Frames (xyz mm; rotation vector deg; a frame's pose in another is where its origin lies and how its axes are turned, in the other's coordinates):
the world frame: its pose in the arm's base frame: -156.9 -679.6 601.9 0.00 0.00 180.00
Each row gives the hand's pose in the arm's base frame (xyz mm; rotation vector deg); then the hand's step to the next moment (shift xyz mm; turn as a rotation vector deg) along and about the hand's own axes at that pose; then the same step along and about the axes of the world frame.
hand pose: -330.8 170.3 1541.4 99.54 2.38 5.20
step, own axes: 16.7 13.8 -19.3 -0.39 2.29 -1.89
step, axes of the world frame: -14.7 -18.0 17.4 0.60 -1.44 2.55
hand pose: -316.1 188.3 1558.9 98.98 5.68 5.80
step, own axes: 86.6 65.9 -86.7 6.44 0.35 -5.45
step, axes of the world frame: -75.7 -85.2 79.7 -5.72 -6.08 1.28
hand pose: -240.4 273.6 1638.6 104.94 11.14 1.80
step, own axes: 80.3 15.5 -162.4 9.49 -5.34 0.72
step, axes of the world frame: -60.9 -163.3 51.9 -8.82 -2.09 -6.08
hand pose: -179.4 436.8 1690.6 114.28 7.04 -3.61
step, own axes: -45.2 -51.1 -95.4 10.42 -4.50 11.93
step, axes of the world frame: 51.9 -105.2 -2.2 -9.97 8.41 -10.06
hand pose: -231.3 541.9 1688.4 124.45 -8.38 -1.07
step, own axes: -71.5 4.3 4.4 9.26 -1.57 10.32
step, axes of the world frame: 71.7 -2.0 -2.0 -8.64 8.61 -6.78
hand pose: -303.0 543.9 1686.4 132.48 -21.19 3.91
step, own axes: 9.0 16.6 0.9 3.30 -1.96 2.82
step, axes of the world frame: -3.8 13.7 12.4 -3.53 1.54 -2.80
